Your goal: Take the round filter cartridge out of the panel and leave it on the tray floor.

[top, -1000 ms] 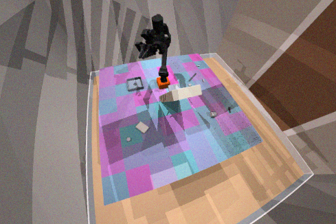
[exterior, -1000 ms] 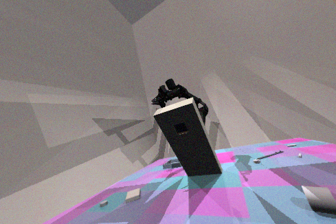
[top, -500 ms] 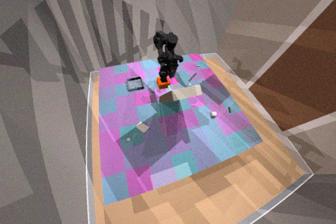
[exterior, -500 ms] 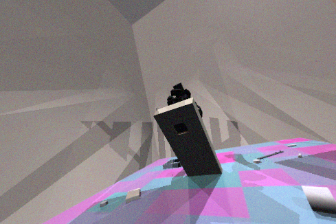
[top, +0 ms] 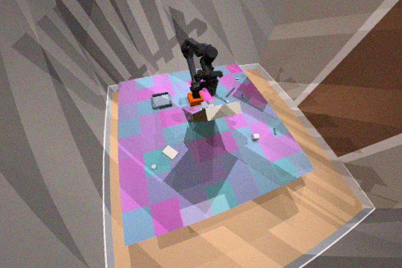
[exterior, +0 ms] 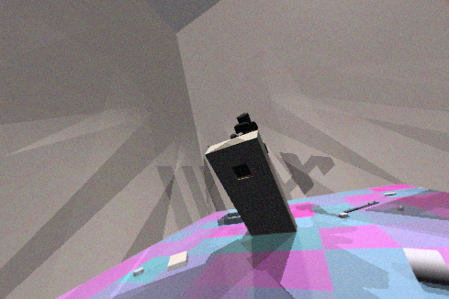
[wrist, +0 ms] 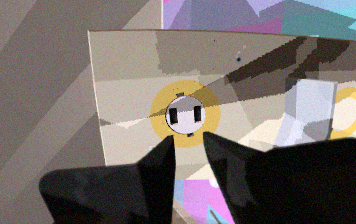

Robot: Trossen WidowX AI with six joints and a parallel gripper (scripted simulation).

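Right now the round filter cartridge is 60 mm ahead of my gripper tip and 50 mm below it. The rest, counted from my gripper tip: flat white block: 120 mm ahead, 300 mm to the right, 320 mm below; then grey framed dish: 360 mm behind, 290 mm to the right, 320 mm below.
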